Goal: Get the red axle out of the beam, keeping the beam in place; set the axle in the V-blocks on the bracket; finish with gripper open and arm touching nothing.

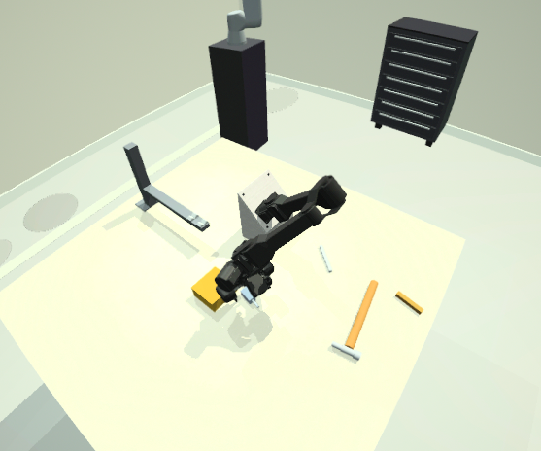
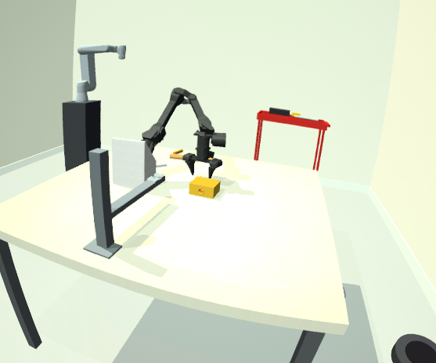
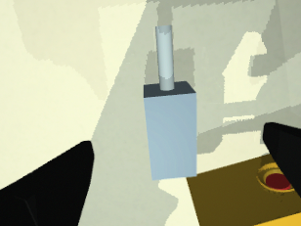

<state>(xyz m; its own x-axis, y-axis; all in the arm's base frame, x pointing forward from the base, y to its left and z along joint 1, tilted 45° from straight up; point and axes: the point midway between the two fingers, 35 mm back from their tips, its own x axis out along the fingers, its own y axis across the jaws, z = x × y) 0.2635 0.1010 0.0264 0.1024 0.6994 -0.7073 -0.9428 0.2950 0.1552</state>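
Now: gripper tip 20 mm to the right of the pale cube and 20 mm above it. Also, from my gripper tip: yellow beam: 40 mm ahead, 100 mm to the right; then orange bar: 250 mm behind, 470 mm to the left, 20 mm below; then white rod: 280 mm behind, 150 mm to the left, 20 mm below.
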